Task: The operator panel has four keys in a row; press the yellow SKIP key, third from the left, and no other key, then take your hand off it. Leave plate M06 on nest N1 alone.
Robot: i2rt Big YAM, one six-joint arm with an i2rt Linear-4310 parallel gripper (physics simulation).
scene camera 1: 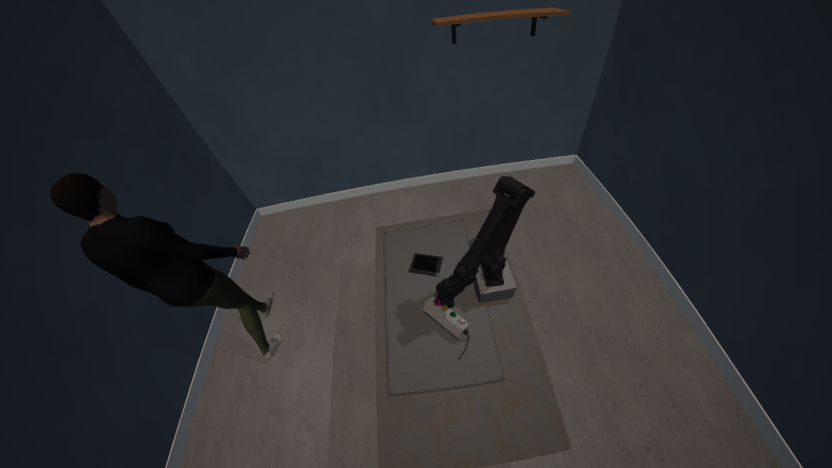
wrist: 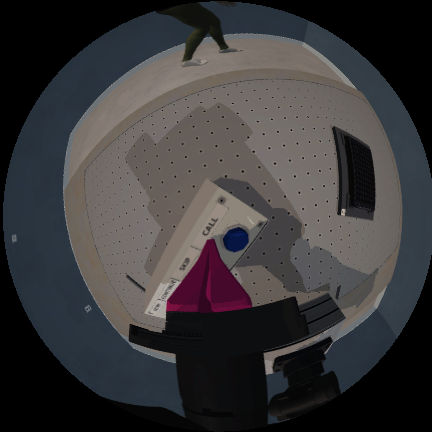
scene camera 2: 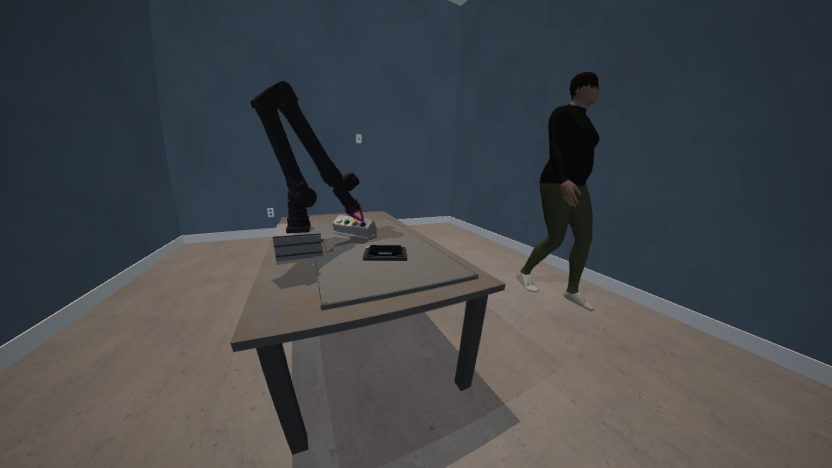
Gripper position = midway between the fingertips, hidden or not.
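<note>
The gripper [wrist: 211, 242] is shut, and it's holding nothing. There's a black tray [wrist: 361, 184] here too, along with a white button box [scene camera 1: 442, 317].
</note>
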